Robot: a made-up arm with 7 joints. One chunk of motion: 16 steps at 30 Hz.
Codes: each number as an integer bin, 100 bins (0 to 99) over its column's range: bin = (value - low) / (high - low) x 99, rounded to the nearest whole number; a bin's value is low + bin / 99 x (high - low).
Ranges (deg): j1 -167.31..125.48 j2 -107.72..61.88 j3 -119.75..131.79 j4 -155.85..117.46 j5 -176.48..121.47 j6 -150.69..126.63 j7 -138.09..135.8
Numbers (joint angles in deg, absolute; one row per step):
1: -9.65 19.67 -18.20 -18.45 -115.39 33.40 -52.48
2: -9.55 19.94 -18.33 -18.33 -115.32 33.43 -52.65
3: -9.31 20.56 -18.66 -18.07 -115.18 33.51 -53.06
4: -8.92 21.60 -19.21 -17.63 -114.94 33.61 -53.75
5: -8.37 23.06 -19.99 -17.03 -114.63 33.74 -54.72
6: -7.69 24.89 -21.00 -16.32 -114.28 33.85 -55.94
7: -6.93 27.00 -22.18 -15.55 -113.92 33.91 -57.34
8: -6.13 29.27 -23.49 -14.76 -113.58 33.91 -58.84
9: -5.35 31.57 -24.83 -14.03 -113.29 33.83 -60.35
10: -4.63 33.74 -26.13 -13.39 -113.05 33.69 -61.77
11: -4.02 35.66 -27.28 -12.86 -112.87 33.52 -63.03
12: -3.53 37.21 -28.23 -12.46 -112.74 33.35 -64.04
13: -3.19 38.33 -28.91 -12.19 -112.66 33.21 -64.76
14: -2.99 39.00 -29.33 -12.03 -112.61 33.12 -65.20
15: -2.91 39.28 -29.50 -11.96 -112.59 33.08 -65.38
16: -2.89 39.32 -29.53 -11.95 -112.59 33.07 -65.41
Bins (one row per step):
1: 53 74 40 50 20 66 31
2: 53 75 40 50 20 66 31
3: 53 75 40 50 20 66 31
4: 54 75 40 50 20 66 30
5: 54 76 39 50 21 66 30
6: 54 77 39 51 21 66 30
7: 54 79 38 51 21 66 29
8: 54 80 38 51 21 66 29
9: 55 81 37 51 21 66 28
10: 55 83 37 52 21 66 28
11: 55 84 36 52 21 66 27
12: 55 85 36 52 21 66 27
13: 55 85 36 52 21 66 27
14: 56 86 36 52 21 66 26
15: 56 86 36 52 21 66 26
16: 56 86 36 52 21 66 26

